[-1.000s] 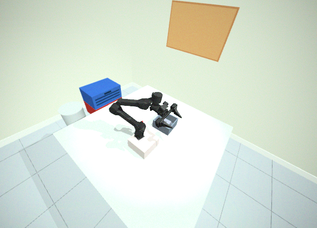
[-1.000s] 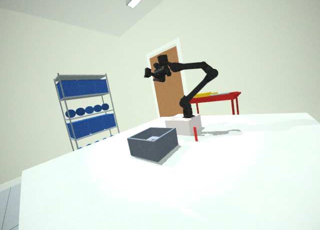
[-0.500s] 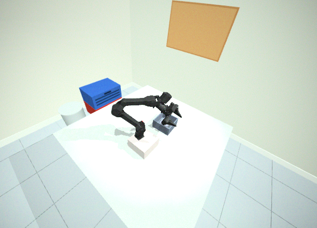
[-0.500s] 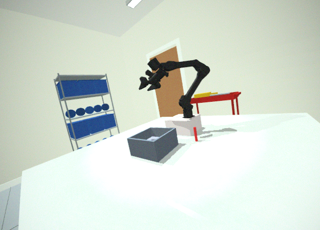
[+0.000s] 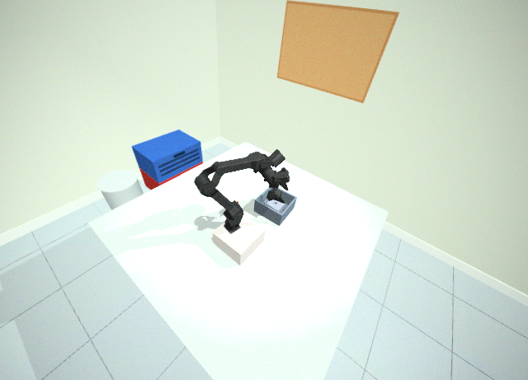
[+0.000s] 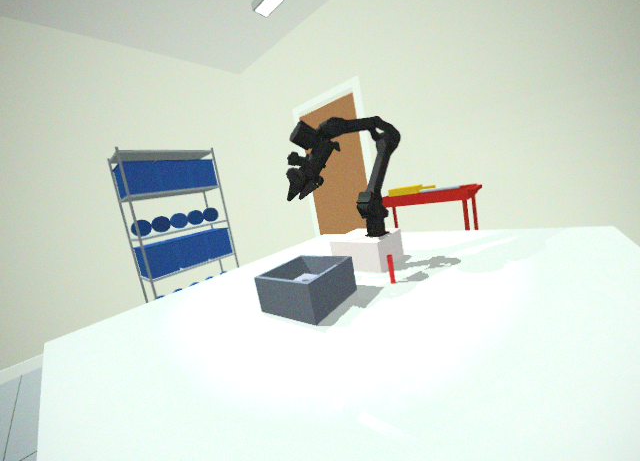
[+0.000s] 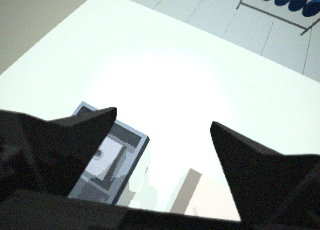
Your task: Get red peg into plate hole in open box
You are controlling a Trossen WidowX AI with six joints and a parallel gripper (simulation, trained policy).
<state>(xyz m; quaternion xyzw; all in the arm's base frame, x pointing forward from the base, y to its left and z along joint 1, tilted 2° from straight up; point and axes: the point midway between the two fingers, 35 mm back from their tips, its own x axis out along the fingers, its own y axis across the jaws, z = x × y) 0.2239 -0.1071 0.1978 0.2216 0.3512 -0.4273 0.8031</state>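
My gripper tip is now 10 cm past the red peg, 26 cm to the right of it and 23 cm above it. From my gripper tip the other things lie so: pale plate (10 cm ahead, 13 cm to the left, 23 cm below); grey box (10 cm ahead, 13 cm to the left, 25 cm below).
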